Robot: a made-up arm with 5 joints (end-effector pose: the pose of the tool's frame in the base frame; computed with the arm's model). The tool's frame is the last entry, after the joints. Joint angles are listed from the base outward.
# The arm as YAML. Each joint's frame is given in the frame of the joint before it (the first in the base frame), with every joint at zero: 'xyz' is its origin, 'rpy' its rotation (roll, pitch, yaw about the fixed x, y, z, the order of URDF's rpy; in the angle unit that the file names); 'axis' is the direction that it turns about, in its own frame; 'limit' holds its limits. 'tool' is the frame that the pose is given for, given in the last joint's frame.
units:
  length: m
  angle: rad
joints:
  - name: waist
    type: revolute
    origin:
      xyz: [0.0, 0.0, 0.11]
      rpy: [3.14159, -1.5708, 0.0]
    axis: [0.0, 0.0, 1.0]
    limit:
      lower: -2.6
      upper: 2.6
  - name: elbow
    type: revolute
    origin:
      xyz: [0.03, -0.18, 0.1]
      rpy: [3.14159, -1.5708, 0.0]
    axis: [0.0, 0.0, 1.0]
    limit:
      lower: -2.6
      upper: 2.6
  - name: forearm
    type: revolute
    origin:
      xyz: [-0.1, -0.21, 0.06]
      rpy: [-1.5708, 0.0, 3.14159]
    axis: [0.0, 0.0, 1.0]
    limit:
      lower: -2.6
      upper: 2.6
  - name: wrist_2
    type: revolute
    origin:
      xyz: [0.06, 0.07, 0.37]
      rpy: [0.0, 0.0, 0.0]
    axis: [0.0, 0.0, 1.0]
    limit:
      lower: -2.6
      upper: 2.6
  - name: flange
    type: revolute
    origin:
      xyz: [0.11, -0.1, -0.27]
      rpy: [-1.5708, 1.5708, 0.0]
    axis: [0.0, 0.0, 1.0]
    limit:
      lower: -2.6
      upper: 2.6
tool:
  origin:
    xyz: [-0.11, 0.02, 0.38]
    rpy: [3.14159, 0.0, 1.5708]
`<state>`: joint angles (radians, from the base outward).
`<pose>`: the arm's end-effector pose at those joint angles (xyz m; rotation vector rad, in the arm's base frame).
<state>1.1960 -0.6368 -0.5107 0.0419 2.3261</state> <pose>-0.4460 0.1928 0.3285 -0.2691 1.9123 -2.0288</pose>
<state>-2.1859 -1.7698 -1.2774 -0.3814 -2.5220</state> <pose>-0.0142 -0.2119 -0.5607 -0.5778 0.0757 0.9947</pose>
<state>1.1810 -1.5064 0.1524 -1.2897 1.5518</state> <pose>-0.2633 0.1616 0.7492 0.0289 2.8134 -1.2274</pose>
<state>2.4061 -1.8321 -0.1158 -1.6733 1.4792</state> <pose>-0.1267 -0.6824 0.3221 0.0008 -2.4693 -1.4168</pose>
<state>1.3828 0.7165 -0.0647 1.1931 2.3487</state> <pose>0.2638 0.2729 0.0530 2.3009 1.1104 -1.4359</pose>
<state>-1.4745 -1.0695 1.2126 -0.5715 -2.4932</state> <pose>-0.0535 -0.2474 0.0634 -1.8648 1.2206 1.0874</pose>
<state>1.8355 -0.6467 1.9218 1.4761 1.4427</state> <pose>-0.0076 -0.3257 -0.1541 -0.4743 1.6709 1.7117</pose>
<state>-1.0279 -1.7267 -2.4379 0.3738 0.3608</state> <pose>-0.2707 0.6396 -0.1188 0.8372 0.8784 -1.7323</pose>
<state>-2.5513 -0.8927 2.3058 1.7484 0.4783</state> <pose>-0.3137 0.1856 -0.2191 -0.7325 -0.0305 -2.4763</pose>
